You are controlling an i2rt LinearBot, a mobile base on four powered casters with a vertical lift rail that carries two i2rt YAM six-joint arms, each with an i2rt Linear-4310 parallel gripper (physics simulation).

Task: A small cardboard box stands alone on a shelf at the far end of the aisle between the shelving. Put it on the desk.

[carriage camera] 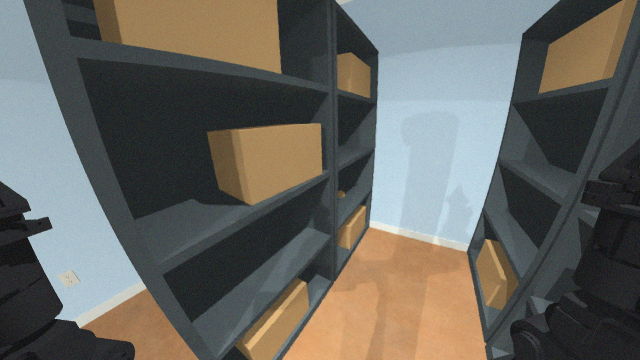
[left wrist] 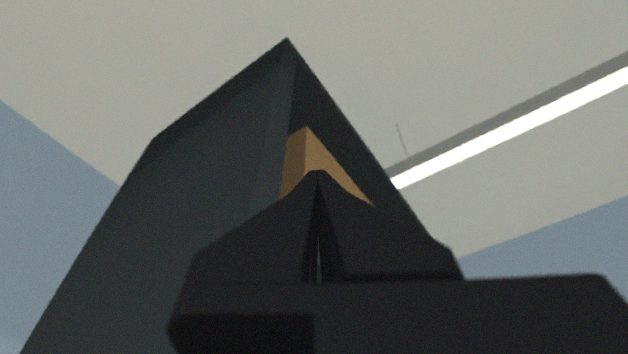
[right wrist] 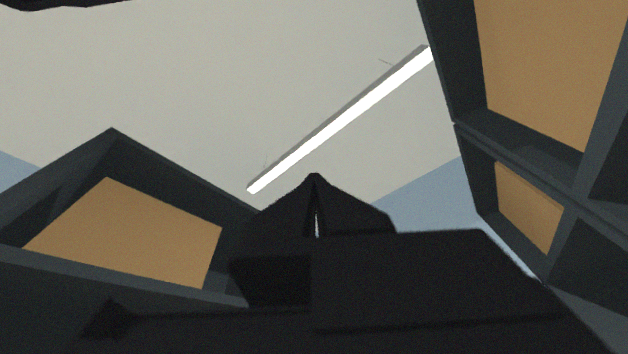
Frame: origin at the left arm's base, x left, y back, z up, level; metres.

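Seen in the pictures: left gripper, fingertip midpoint: (left wrist: 317, 184); right gripper, fingertip midpoint: (right wrist: 314, 180).
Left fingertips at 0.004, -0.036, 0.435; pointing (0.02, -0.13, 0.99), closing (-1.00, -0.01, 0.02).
Pixels of each thing's top centre, then the offset from my left fingertips to it, as dx, dy, dz. Level surfaces: height alone.
- small cardboard box, middle of its top: (carriage camera: 339, 192) -0.560, -1.475, -0.716
- mid-shelf box, middle of its top: (carriage camera: 267, 126) -0.122, -0.727, -0.038
- top box, middle of its top: (right wrist: 532, 174) (carriage camera: 621, 23) -1.672, -0.517, +0.419
- orange floor, its level: dz -1.299
A small cardboard box (carriage camera: 341, 194) shows partly in the carriage view, on a low shelf of the far section of the left shelving, half hidden by the upright. It is far from both grippers. My left gripper (left wrist: 317, 184) is shut and empty, pointing up toward the ceiling. My right gripper (right wrist: 314, 180) is shut and empty, also pointing up. Parts of both arms show at the left and right edges of the carriage view; their fingertips cannot be made out there. The desk does not show in these views.
Left shelving (carriage camera: 331, 150) holds several larger boxes, one a mid-shelf box (carriage camera: 280, 160). Right shelving (carriage camera: 590, 165) holds a top box (carriage camera: 582, 55) and a low box (carriage camera: 495, 272). The orange floor (carriage camera: 400, 300) of the aisle runs between them to a blue wall (carriage camera: 430, 150).
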